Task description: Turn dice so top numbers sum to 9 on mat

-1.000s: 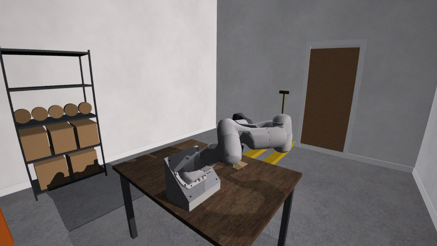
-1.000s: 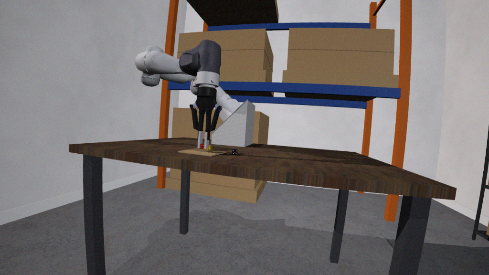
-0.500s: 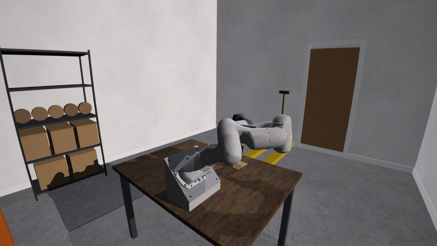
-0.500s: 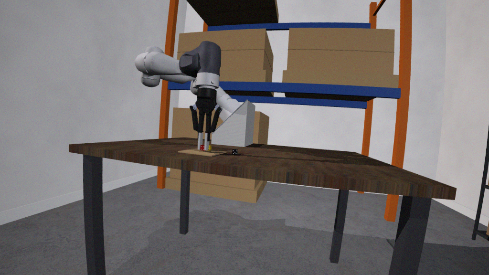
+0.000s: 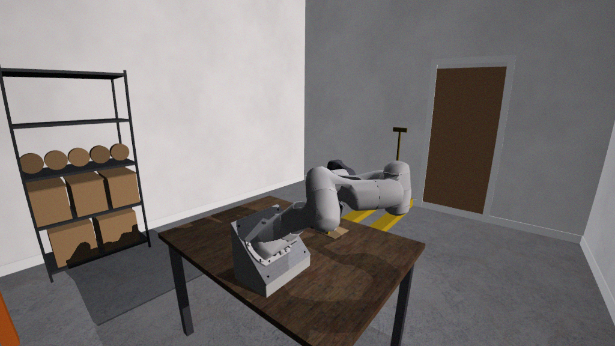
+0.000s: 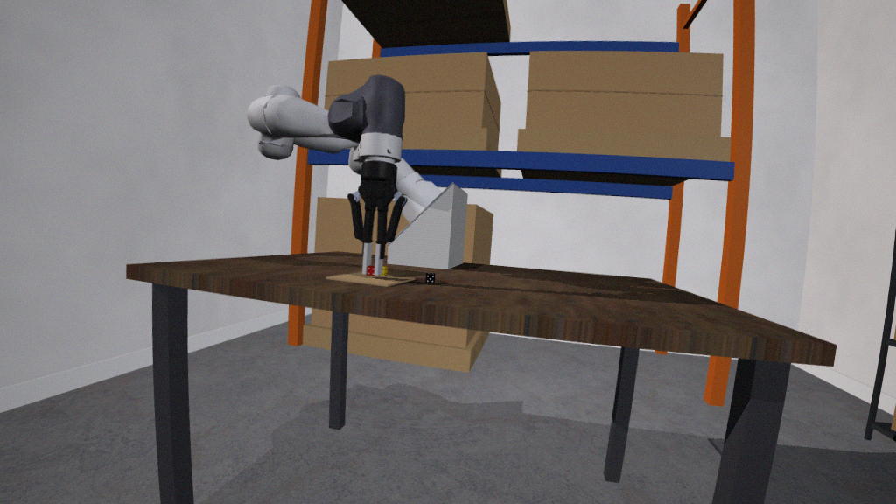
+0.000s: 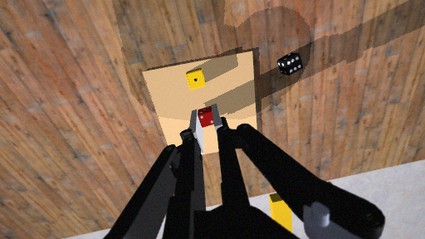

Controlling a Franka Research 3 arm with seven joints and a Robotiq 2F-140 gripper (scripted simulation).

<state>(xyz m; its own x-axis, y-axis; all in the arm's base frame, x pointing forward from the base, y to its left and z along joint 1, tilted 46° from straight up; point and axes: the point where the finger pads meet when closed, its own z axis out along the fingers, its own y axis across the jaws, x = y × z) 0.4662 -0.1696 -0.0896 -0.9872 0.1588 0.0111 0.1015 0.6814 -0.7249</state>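
Right now the red die is 30 mm below my hand. Round my hand: yellow die 50 mm behind, 10 mm to the left, 30 mm below; black die 20 mm behind, 120 mm to the left, 30 mm below; tan mat 40 mm below.
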